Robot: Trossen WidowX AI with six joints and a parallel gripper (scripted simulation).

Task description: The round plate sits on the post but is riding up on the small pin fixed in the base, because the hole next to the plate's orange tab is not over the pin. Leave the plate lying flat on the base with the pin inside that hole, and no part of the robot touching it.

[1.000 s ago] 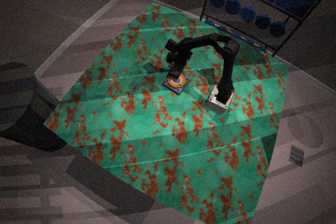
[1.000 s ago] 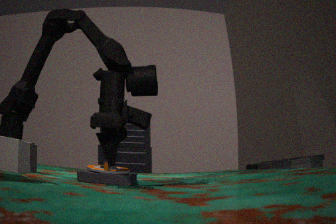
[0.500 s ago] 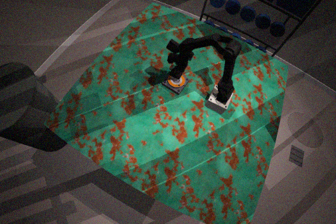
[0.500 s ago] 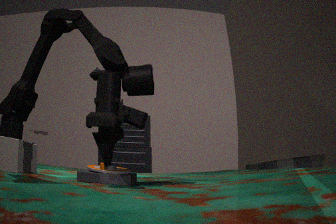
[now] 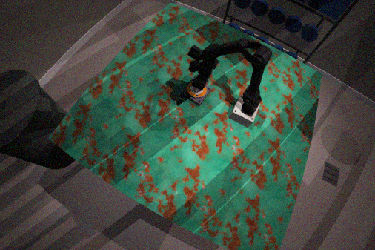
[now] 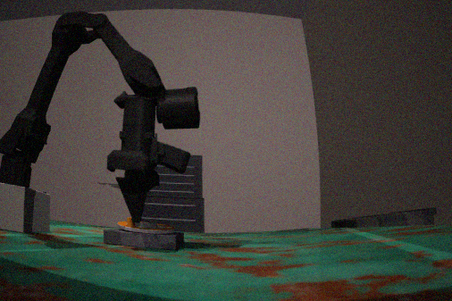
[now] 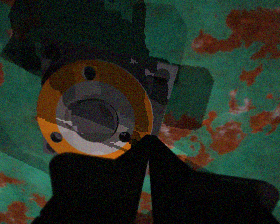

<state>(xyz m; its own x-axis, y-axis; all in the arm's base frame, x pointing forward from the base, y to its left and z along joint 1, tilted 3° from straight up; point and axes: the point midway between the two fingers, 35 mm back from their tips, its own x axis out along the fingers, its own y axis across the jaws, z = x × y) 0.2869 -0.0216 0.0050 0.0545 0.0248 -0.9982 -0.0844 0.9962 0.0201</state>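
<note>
The round plate lies 3 cm to the left of my gripper tip. Also, from my gripper tip: square grey base (5 cm to the left, 2 cm below).
</note>
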